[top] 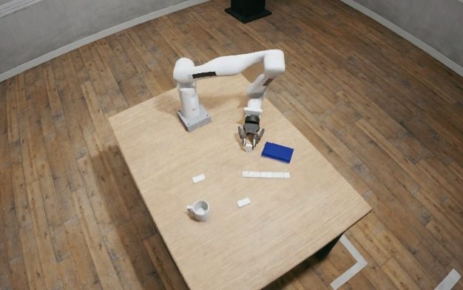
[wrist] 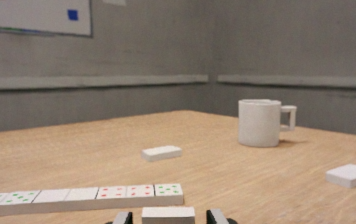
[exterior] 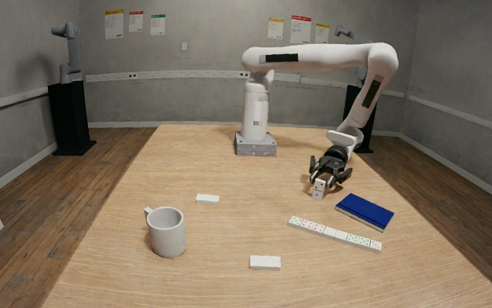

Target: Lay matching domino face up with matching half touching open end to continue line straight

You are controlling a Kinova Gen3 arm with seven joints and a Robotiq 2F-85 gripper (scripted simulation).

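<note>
Right now my hand is 100 mm to the right of the blue book, 100 mm short of it and 40 mm above it. The rest, counted from my hand: grey mug (370 mm to the right, 170 mm ahead, 20 mm below).
</note>
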